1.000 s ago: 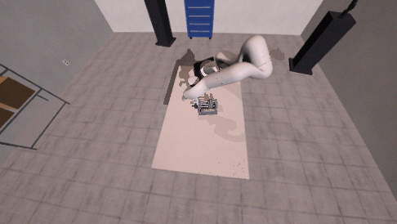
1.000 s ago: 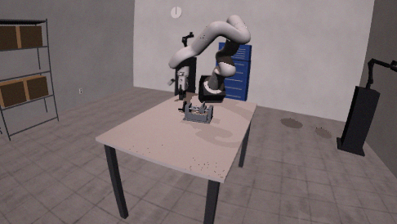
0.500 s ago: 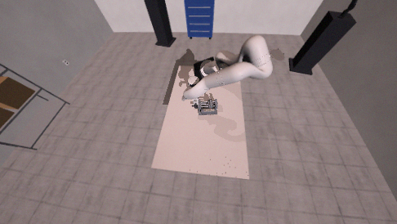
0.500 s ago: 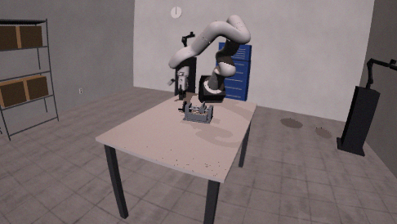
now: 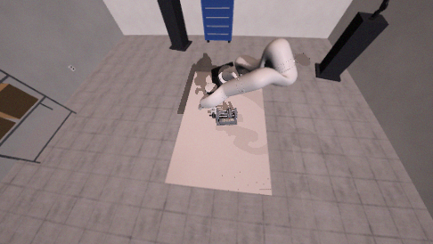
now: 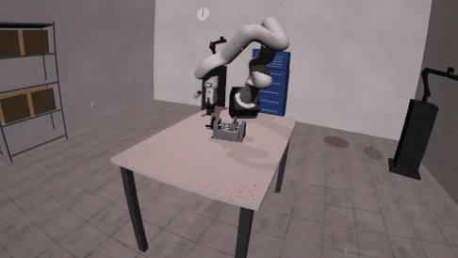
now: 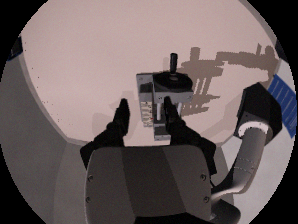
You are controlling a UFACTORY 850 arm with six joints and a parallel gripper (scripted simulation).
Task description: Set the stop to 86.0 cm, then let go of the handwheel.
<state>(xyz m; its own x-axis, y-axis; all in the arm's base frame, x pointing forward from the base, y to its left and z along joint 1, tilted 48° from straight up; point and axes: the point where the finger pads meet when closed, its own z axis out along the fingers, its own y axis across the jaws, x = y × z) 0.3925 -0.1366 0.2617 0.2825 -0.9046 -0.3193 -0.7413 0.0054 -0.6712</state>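
My gripper is now 13 cm above the thin dark lever, 5 cm to the left of it and 5 cm past it.
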